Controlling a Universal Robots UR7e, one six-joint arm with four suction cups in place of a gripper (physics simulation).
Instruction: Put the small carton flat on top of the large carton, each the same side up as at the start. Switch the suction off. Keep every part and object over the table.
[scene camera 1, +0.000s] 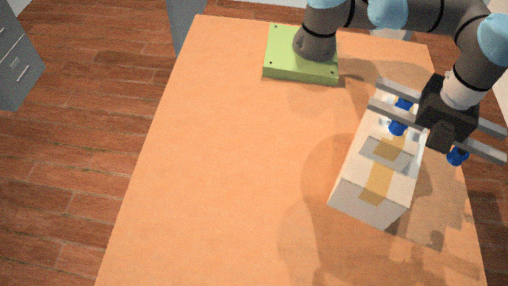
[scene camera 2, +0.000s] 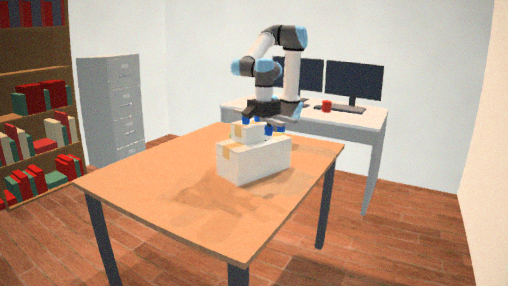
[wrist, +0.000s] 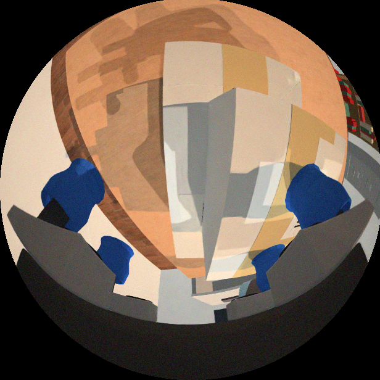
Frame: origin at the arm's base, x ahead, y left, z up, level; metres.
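Seen in the pictures: hand, tool point: (scene camera 1: 426, 134) (scene camera 2: 263, 128); arm's base, link origin: (scene camera 1: 313, 47).
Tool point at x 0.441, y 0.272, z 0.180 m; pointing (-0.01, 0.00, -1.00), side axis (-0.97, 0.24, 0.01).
Note:
Pixels of each thing's top centre, then the offset from my tool point to it. Level surfaces: height alone.
- small white carton, top centre: (scene camera 1: 399, 118) (scene camera 2: 252, 122) dx -0.015, dy -0.067, dz +0.014 m
- large white taped carton, top centre: (scene camera 1: 392, 139) (scene camera 2: 254, 139) dx -0.017, dy -0.051, dz -0.065 m
- orange table, surface height: dz -0.214 m
The small white carton (scene camera 1: 370, 148) (scene camera 2: 253, 133) (wrist: 260, 120) has tan tape and is upright and level. Two blue cups of my suction gripper (scene camera 1: 431, 128) (scene camera 2: 263, 124) (wrist: 194, 227) are on its top and hold it. The other two cups hang free to one side of it. The large white taped carton (scene camera 1: 345, 199) (scene camera 2: 265, 162) (wrist: 192, 65) stands upright on the table. The small carton is directly over its top, set back from its near taped end. Whether they touch or a thin gap is between them, I cannot tell. The gripper bars partly hide the small carton in scene camera 1.
The orange table (scene camera 1: 225, 150) (scene camera 2: 150, 165) carries the arm's green base plate (scene camera 1: 290, 67) at its far end. The cartons stand toward one long edge. Behind the table are a desk (scene camera 2: 350, 120) with monitors and a red cup (scene camera 2: 326, 106), and a grey cabinet (scene camera 2: 92, 110).

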